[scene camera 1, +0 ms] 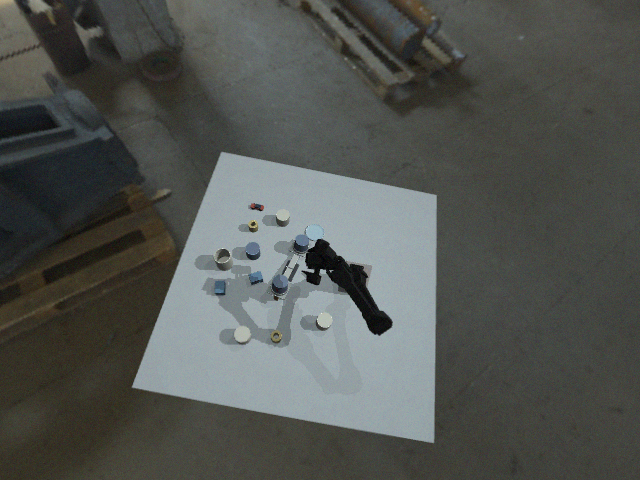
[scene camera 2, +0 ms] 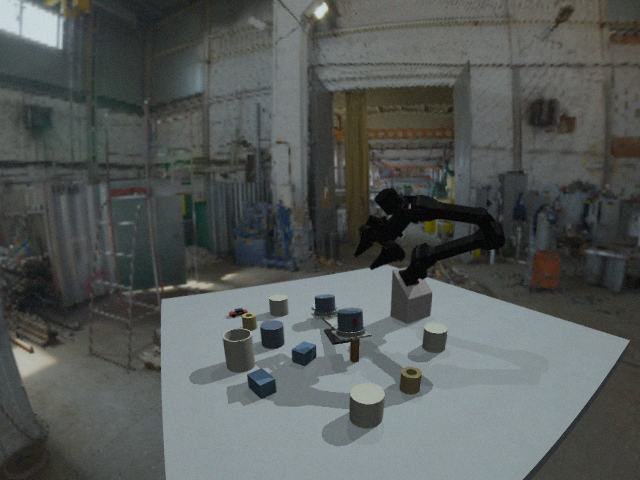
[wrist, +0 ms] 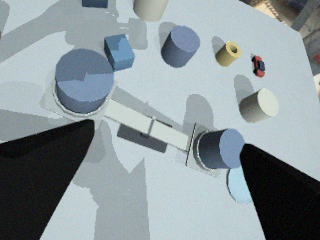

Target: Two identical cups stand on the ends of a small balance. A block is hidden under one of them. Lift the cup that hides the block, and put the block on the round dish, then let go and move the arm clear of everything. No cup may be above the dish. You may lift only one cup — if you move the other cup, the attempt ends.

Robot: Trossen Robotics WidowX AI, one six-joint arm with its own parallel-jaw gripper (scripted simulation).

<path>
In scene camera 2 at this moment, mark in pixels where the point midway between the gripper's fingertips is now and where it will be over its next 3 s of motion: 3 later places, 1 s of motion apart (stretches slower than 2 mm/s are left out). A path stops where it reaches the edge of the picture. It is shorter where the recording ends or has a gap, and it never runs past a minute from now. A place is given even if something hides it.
My gripper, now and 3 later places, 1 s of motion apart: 362,262; 354,263; 329,279; 324,293
</path>
